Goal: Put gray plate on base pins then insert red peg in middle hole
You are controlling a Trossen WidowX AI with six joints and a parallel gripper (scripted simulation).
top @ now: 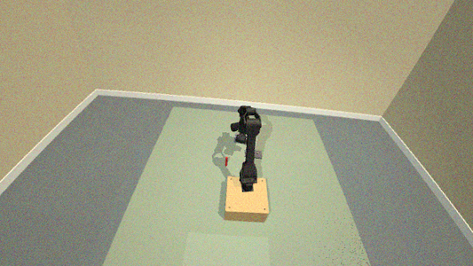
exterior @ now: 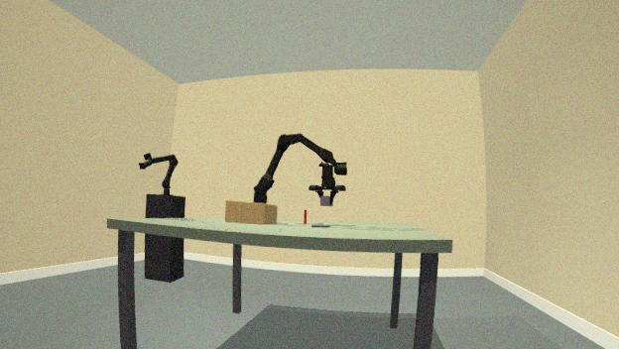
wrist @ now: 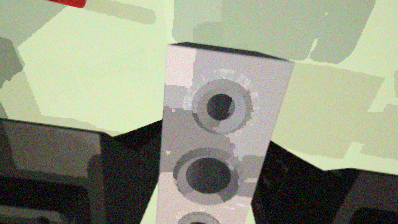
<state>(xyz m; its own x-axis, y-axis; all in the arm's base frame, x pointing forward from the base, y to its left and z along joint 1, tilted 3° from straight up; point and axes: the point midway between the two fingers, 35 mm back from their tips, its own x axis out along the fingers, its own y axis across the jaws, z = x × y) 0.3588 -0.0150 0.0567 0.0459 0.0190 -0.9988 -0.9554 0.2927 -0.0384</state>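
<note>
Right now my gripper tip is 10 cm to the left of the gray base, 10 cm above it and 2 cm past it. Also, from my gripper tip: red peg 12 cm behind, 11 cm to the left, 7 cm below; then gray plate 3 cm above.
</note>
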